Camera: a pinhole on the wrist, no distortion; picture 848 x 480 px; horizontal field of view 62.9 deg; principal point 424.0 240.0 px. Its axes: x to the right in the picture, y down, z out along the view. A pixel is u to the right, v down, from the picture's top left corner.
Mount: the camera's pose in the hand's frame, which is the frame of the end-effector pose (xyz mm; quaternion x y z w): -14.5 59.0 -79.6 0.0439 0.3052 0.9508 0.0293
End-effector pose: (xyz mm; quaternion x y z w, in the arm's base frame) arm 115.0 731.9 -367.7 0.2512 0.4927 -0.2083 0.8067
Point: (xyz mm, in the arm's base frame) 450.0 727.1 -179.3
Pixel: 509.5 387.7
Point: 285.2 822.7 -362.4
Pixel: 221.2 203.3
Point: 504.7 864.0 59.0
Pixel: 774.6 199.3
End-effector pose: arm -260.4 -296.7 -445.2 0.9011 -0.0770 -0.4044 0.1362
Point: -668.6 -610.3 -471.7
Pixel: 714.1 345.5
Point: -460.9 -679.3 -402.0
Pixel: 592.3 63.3
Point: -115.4 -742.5 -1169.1
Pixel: outside the picture
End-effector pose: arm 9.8 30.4 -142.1 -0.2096 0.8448 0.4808 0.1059
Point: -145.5 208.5 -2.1
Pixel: 350.1 53.4
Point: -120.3 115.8 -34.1
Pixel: 202.1 54.1
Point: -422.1 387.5 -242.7
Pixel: 31.4 333.7
